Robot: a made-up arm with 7 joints.
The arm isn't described. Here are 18 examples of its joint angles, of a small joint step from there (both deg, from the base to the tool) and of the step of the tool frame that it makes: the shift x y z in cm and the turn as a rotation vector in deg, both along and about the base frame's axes.
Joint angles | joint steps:
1: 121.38 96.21 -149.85 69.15 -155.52 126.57 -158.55 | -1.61 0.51 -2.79 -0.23 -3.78 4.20 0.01
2: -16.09 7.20 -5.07 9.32 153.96 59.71 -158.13 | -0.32 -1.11 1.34 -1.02 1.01 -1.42 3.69
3: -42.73 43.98 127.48 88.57 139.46 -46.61 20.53 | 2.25 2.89 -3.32 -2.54 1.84 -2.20 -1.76
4: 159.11 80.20 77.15 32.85 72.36 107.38 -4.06 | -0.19 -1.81 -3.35 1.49 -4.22 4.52 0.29
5: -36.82 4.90 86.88 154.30 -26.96 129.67 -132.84 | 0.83 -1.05 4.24 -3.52 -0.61 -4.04 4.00
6: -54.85 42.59 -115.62 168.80 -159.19 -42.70 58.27 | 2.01 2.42 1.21 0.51 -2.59 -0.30 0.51
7: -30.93 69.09 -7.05 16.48 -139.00 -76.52 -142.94 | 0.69 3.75 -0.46 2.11 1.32 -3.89 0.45
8: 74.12 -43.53 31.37 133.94 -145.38 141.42 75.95 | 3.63 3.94 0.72 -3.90 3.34 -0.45 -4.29
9: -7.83 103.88 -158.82 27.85 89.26 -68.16 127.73 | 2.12 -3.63 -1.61 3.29 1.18 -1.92 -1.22
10: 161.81 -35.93 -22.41 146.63 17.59 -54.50 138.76 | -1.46 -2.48 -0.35 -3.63 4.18 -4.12 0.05
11: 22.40 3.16 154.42 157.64 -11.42 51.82 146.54 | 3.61 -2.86 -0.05 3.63 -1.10 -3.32 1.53
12: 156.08 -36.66 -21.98 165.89 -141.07 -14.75 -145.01 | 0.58 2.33 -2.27 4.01 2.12 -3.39 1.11
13: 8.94 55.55 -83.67 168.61 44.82 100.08 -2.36 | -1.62 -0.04 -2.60 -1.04 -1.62 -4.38 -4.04
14: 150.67 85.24 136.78 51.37 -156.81 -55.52 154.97 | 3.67 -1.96 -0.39 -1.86 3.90 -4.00 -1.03
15: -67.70 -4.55 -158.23 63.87 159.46 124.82 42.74 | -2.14 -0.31 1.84 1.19 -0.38 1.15 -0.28
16: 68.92 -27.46 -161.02 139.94 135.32 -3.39 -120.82 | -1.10 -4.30 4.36 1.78 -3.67 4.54 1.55
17: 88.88 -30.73 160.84 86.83 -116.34 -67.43 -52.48 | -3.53 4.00 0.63 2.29 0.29 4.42 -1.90
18: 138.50 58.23 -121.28 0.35 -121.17 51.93 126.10 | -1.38 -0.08 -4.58 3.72 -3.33 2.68 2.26
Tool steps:
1: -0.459 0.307 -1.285 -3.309 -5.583 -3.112
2: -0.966 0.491 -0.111 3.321 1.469 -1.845
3: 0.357 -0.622 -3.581 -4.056 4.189 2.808
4: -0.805 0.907 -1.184 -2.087 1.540 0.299
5: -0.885 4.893 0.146 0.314 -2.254 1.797
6: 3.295 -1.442 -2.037 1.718 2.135 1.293
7: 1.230 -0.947 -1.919 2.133 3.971 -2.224
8: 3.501 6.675 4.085 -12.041 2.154 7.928
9: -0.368 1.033 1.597 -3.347 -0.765 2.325
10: 1.174 0.220 -2.268 0.266 4.220 2.287
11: -0.595 -3.304 0.822 0.946 4.516 3.203
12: -1.290 -0.280 0.006 1.179 -2.371 0.667
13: -0.495 -2.959 2.081 -5.672 -1.223 0.324
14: 1.299 0.311 -0.004 2.411 1.915 10.114
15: 0.397 0.302 0.792 1.418 1.593 -0.104
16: -0.200 -3.733 -2.533 -1.859 -0.085 3.962
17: -2.937 -0.409 3.696 -9.097 3.848 -4.582
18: 1.643 0.277 3.111 0.369 -6.736 1.335
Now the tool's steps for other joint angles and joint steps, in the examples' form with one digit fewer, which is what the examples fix.
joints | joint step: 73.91 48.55 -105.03 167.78 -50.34 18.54 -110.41 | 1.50 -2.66 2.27 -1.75 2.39 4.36 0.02
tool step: -0.68 -3.58 4.51 8.54 3.11 1.51
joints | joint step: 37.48 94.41 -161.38 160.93 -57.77 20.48 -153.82 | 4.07 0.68 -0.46 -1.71 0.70 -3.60 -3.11
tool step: -3.52 4.45 -0.43 -2.20 0.00 0.09
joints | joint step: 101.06 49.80 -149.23 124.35 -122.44 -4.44 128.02 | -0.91 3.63 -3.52 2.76 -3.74 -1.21 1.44
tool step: -2.89 4.01 -1.05 -5.95 -3.67 -4.37
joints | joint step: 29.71 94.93 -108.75 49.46 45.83 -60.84 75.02 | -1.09 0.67 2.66 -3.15 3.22 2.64 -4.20
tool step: -2.37 -2.41 -1.16 1.78 -1.36 -8.31
